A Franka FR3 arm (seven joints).
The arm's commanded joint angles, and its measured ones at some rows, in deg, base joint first. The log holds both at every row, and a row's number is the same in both.
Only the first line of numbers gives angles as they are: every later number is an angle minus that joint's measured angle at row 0.
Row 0, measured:
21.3 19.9 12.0 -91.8 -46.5 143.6 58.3
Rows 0 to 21, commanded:
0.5 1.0 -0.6 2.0 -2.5 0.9 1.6
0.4 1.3 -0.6 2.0 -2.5 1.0 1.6
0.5 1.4 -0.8 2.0 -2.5 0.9 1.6
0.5 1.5 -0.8 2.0 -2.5 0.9 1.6
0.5 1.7 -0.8 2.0 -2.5 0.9 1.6
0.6 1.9 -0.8 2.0 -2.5 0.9 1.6
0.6 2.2 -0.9 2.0 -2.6 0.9 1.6
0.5 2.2 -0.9 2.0 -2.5 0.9 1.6
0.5 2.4 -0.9 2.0 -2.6 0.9 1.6
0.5 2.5 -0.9 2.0 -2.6 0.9 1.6
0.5 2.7 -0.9 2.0 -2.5 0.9 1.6
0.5 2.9 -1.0 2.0 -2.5 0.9 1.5
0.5 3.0 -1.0 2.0 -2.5 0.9 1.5
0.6 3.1 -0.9 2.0 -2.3 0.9 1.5
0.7 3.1 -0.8 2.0 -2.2 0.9 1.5
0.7 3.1 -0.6 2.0 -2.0 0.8 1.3
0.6 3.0 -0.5 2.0 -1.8 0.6 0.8
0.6 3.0 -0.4 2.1 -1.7 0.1 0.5
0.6 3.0 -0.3 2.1 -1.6 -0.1 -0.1
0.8 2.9 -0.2 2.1 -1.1 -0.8 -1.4
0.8 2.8 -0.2 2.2 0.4 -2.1 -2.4
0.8 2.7 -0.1 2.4 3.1 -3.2 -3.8
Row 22, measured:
0.2 1.7 -0.1 0.1 -0.7 -0.2 -0.6
